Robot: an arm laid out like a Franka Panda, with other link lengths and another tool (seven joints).
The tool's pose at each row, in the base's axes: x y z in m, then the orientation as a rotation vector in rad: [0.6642 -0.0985 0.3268 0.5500 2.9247 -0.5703]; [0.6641 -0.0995 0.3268 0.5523 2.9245 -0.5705]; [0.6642 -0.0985 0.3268 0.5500 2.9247 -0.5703]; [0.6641 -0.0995 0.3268 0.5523 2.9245 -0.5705]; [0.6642 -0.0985 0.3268 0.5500 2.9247 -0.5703]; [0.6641 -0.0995 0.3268 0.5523 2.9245 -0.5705]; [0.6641 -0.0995 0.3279 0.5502 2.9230 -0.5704]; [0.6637 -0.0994 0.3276 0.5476 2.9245 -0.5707]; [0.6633 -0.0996 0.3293 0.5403 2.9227 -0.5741]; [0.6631 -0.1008 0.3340 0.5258 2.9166 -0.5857]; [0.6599 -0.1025 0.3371 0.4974 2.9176 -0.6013]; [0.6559 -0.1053 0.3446 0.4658 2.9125 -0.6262]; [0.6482 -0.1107 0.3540 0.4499 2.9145 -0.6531]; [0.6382 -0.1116 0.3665 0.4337 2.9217 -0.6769]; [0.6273 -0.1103 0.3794 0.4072 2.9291 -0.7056]
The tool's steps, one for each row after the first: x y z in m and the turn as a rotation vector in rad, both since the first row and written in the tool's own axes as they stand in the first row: [-0.0002 -0.0009 0.0004 0.0003 0.0005 0.0014]; [0.0000 0.0000 0.0000 0.0000 0.0000 0.0000]; [-0.0002 -0.0009 0.0004 0.0003 0.0005 0.0014]; [0.0000 0.0000 0.0000 0.0000 0.0000 0.0000]; [-0.0002 -0.0009 0.0004 0.0003 0.0005 0.0014]; [-0.0004 -0.0013 -0.0006 0.0000 -0.0015 0.0006]; [0.0000 -0.0012 -0.0004 0.0001 -0.0009 -0.0014]; [0.0000 -0.0021 -0.0019 0.0018 -0.0045 -0.0055]; [-0.0010 -0.0049 -0.0058 0.0083 -0.0137 -0.0133]; [0.0009 -0.0086 -0.0081 0.0170 -0.0198 -0.0320]; [0.0023 -0.0150 -0.0142 0.0315 -0.0315 -0.0516]; [0.0061 -0.0258 -0.0211 0.0486 -0.0317 -0.0639]; [0.0129 -0.0345 -0.0327 0.0639 -0.0271 -0.0775]; [0.0211 -0.0418 -0.0455 0.0817 -0.0241 -0.0978]
